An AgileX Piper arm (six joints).
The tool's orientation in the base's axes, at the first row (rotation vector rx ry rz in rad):
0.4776, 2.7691, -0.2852
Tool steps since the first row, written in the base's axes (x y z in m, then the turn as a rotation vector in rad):
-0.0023, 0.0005, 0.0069, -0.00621, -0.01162, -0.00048
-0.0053, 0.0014, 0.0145, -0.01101, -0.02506, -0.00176
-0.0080, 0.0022, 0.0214, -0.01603, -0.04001, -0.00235
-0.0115, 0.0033, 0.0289, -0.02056, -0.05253, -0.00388
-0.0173, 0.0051, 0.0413, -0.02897, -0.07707, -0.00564
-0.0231, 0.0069, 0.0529, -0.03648, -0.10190, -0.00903
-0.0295, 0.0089, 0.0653, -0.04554, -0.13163, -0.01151
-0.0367, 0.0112, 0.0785, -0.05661, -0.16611, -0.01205
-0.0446, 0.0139, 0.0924, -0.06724, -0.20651, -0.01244
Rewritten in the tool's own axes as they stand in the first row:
-0.0001, -0.0013, -0.0072, 0.00233, -0.01288, 0.00161
0.0002, -0.0026, -0.0153, 0.00313, -0.02682, 0.00480
0.0005, -0.0038, -0.0226, 0.00346, -0.04234, 0.00765
0.0014, -0.0051, -0.0308, 0.00437, -0.05531, 0.01092
0.0030, -0.0072, -0.0444, 0.00533, -0.08073, 0.01630
0.0047, -0.0092, -0.0572, 0.00595, -0.10587, 0.02351
0.0068, -0.0114, -0.0710, 0.00622, -0.13621, 0.03065
0.0095, -0.0137, -0.0858, 0.00624, -0.17194, 0.03661
0.0126, -0.0159, -0.1015, 0.00409, -0.21300, 0.04401

